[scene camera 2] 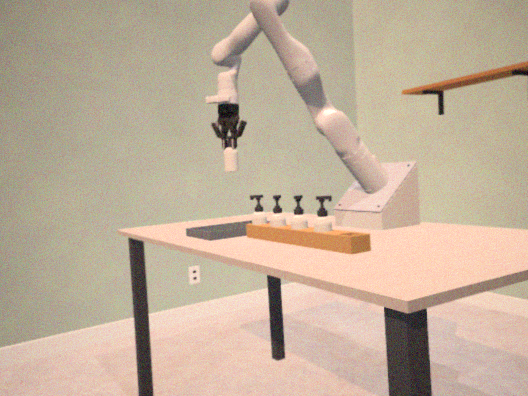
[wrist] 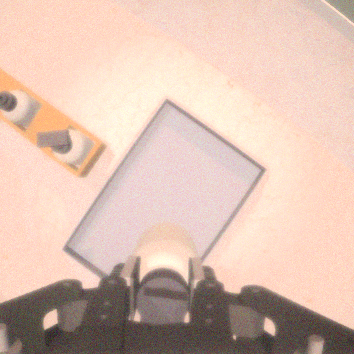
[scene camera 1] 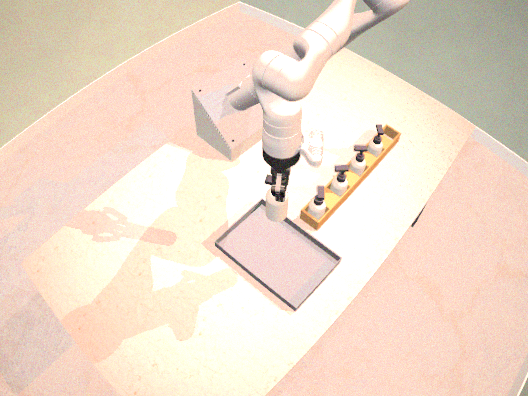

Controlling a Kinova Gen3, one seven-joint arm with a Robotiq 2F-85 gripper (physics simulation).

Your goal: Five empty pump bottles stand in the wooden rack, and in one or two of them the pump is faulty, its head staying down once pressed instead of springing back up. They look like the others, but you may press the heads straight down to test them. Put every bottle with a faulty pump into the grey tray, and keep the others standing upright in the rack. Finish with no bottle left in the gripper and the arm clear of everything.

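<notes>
My gripper is shut on a white pump bottle and holds it upright, high in the air over the near-base end of the grey tray. Its pump head is largely hidden between the fingers, so its height is unclear. The tray is empty. The wooden rack holds several upright white bottles, including one at the tray end. Their dark heads stand raised. The rack's slot at the far end is empty.
The arm's grey base stands on the table, behind the rack and tray. The rack's end lies close beside the tray. A wooden shelf is on the wall at the right in the second scene view.
</notes>
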